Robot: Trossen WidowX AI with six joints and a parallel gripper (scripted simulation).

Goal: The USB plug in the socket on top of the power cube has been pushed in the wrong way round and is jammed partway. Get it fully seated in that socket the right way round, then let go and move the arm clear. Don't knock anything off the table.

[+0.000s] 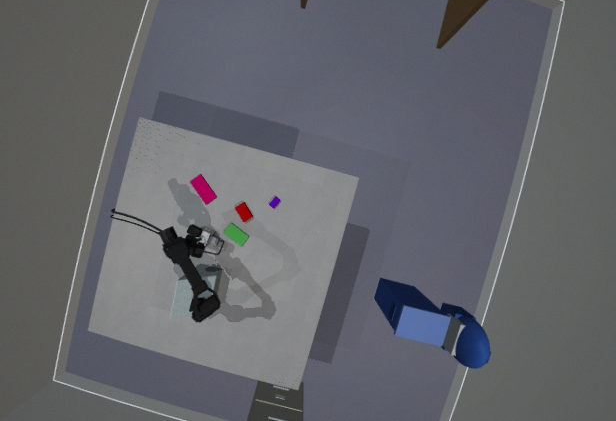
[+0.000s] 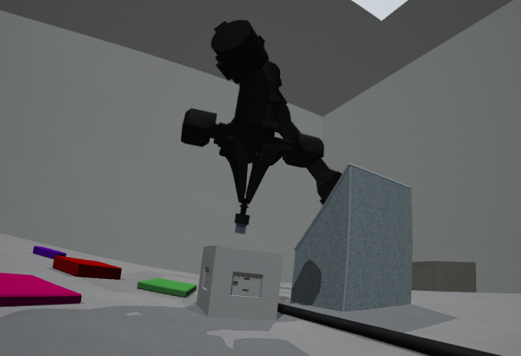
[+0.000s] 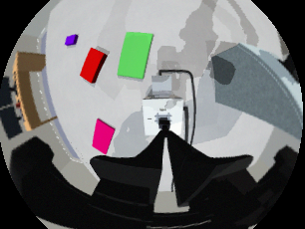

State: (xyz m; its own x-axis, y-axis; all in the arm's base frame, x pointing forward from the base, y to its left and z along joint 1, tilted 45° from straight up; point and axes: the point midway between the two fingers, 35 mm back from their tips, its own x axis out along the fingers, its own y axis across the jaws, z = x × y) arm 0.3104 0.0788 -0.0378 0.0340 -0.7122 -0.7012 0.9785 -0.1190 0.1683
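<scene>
Now: the USB plug 20 mm below my gripper tip. The rest, counted from my gripper tip: magenta tile 240 mm ahead, 90 mm to the left, 130 mm below; green tile 40 mm ahead, 160 mm to the right, 130 mm below; red tile 180 mm ahead, 170 mm to the right, 130 mm below.
</scene>
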